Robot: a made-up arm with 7 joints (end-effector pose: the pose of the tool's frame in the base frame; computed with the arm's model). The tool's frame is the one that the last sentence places. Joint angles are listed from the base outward.
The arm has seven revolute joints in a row. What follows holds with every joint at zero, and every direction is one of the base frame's.
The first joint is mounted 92 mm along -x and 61 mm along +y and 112 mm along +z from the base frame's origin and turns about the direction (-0.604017, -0.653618, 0.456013).
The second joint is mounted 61 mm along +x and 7 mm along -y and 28 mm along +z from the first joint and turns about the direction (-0.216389, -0.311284, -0.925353).
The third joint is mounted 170 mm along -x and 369 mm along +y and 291 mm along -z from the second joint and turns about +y.
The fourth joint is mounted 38 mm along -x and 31 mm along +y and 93 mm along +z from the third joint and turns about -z.
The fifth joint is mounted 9 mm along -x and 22 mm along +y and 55 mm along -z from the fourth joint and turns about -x.
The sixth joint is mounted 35 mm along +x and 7 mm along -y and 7 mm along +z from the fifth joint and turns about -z.
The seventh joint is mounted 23 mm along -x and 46 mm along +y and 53 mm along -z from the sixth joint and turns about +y.
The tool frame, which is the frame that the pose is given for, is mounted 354 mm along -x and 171 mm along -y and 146 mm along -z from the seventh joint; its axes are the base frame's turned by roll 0.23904, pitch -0.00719 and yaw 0.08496 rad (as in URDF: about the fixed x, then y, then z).
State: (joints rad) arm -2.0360 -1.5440 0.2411 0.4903 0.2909 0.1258 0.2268
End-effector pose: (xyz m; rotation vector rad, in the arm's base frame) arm -0.6396 -0.2631 0.5566 1.9228 1.1512 0.3840
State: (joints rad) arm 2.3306 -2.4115 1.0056 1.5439 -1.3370 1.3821 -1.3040
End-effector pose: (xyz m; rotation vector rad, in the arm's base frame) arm -0.0989 -0.4726 0.7112 -1.4357 -2.3050 0.9941
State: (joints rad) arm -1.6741 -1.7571 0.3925 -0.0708 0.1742 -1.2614 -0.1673
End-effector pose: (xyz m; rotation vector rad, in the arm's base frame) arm -0.4776 0.2577 0.1535 -2.1641 0.9059 -2.0492
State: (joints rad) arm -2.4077 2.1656 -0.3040 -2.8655 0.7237 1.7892 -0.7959
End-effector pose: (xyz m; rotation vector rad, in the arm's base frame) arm -0.7260 0.5511 -0.1047 -0.2459 0.6248 -0.4972
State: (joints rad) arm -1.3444 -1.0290 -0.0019 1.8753 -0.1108 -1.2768 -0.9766
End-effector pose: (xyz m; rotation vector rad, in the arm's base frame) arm -0.6277 0.4871 0.4174 1.1014 -0.0867 -0.7033
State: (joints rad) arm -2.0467 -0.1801 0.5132 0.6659 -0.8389 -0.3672 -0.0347
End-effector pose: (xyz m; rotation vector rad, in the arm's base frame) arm 0.2775 0.3685 0.7864 1.7873 1.1921 -1.7815
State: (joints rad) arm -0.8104 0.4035 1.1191 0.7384 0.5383 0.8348 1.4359
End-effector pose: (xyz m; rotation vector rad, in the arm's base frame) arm 0.4276 0.5788 0.0030 0.1407 -2.0080 1.9446
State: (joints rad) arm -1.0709 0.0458 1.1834 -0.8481 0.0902 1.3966 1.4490
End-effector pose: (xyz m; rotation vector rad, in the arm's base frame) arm 0.2844 0.2712 0.2915 -0.7410 -2.6702 0.4470
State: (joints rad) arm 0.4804 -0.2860 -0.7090 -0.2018 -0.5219 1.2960 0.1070
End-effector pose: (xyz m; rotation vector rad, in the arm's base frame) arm -0.6518 0.3964 -0.5337 0.8249 -0.2888 -0.1552
